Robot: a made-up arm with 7 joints. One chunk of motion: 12 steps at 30 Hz.
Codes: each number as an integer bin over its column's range. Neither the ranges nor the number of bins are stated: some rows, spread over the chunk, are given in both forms.
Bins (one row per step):
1: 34 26 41 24 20 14 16
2: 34 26 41 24 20 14 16
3: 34 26 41 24 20 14 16
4: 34 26 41 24 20 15 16
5: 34 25 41 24 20 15 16
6: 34 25 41 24 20 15 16
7: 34 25 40 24 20 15 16
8: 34 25 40 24 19 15 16
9: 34 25 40 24 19 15 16
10: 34 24 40 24 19 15 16
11: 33 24 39 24 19 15 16
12: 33 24 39 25 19 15 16
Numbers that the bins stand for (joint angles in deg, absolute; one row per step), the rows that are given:
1: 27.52 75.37 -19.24 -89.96 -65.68 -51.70 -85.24
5: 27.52 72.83 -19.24 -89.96 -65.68 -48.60 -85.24
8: 27.52 72.83 -21.68 -89.96 -71.39 -48.60 -85.24
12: 24.42 70.28 -24.12 -87.86 -71.39 -48.60 -85.24
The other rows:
2: 27.52 75.37 -19.24 -89.96 -65.68 -51.70 -85.24
3: 27.52 75.37 -19.24 -89.96 -65.68 -51.70 -85.24
4: 27.52 75.37 -19.24 -89.96 -65.68 -48.60 -85.24
6: 27.52 72.83 -19.24 -89.96 -65.68 -48.60 -85.24
7: 27.52 72.83 -21.68 -89.96 -65.68 -48.60 -85.24
9: 27.52 72.83 -21.68 -89.96 -71.39 -48.60 -85.24
10: 27.52 70.28 -21.68 -89.96 -71.39 -48.60 -85.24
11: 24.42 70.28 -24.12 -89.96 -71.39 -48.60 -85.24

